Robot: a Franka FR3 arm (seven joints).
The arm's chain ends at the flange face. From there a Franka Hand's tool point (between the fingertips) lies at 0.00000 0.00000 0.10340 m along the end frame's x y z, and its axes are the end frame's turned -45 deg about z.
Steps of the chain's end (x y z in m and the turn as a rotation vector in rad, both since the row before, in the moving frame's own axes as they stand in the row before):
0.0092, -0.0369, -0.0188, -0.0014, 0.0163, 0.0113
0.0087, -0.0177, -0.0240, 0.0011, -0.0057, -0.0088
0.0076, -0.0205, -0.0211, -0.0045, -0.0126, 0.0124
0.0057, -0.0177, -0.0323, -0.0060, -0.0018, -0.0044
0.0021, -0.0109, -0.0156, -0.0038, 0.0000, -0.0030
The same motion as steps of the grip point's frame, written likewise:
0.0337, -0.0183, -0.0188, -0.0125, 0.0105, 0.0113
0.0183, -0.0069, -0.0240, 0.0048, -0.0033, -0.0088
0.0186, -0.0097, -0.0211, 0.0057, -0.0121, 0.0124
0.0160, -0.0082, -0.0323, -0.0030, -0.0055, -0.0044
0.0089, -0.0059, -0.0156, -0.0027, -0.0027, -0.0030

